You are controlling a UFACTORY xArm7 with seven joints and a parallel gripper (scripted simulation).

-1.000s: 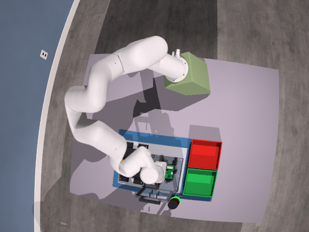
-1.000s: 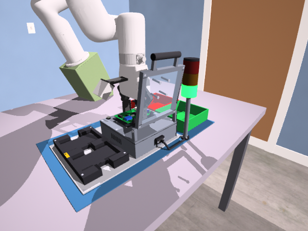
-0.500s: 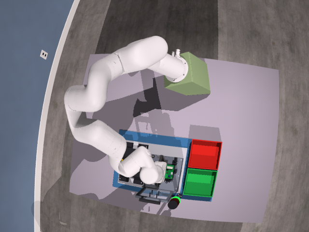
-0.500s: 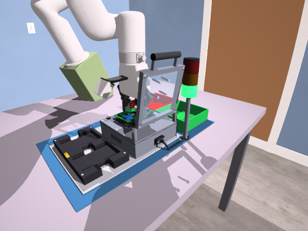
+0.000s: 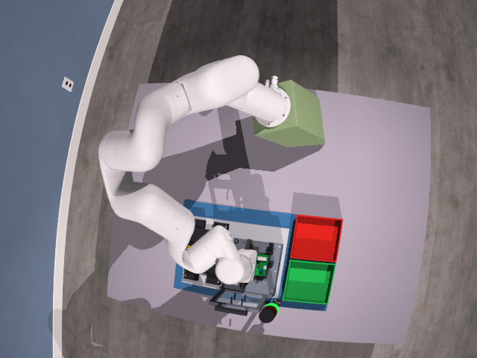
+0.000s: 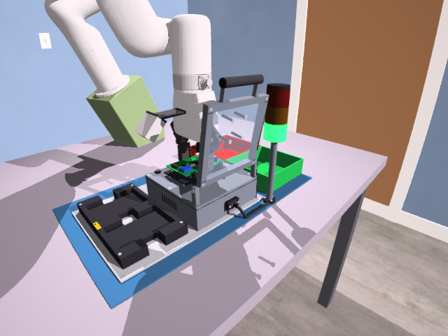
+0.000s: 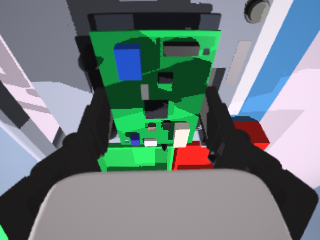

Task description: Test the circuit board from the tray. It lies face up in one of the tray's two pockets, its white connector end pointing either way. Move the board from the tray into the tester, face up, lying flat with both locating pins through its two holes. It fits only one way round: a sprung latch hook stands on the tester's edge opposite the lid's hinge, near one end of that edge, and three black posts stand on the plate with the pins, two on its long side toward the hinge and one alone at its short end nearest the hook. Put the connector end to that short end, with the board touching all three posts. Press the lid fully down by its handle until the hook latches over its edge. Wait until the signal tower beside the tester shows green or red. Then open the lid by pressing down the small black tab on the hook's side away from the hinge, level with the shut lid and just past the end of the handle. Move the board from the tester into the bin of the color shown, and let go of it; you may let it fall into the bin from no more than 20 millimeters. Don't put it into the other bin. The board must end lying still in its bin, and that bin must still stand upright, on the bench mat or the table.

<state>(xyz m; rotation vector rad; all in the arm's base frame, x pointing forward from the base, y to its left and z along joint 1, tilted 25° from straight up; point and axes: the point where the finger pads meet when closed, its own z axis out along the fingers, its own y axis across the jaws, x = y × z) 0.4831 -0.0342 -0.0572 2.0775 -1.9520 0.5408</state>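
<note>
My hand is 1 cm above the green circuit board. Round my hand: clear lid 12 cm ahead, 9 cm above; green bin 4 cm ahead, 20 cm to the left, 8 cm below; plate 1 cm ahead, 1 cm to the left, 2 cm below.
</note>
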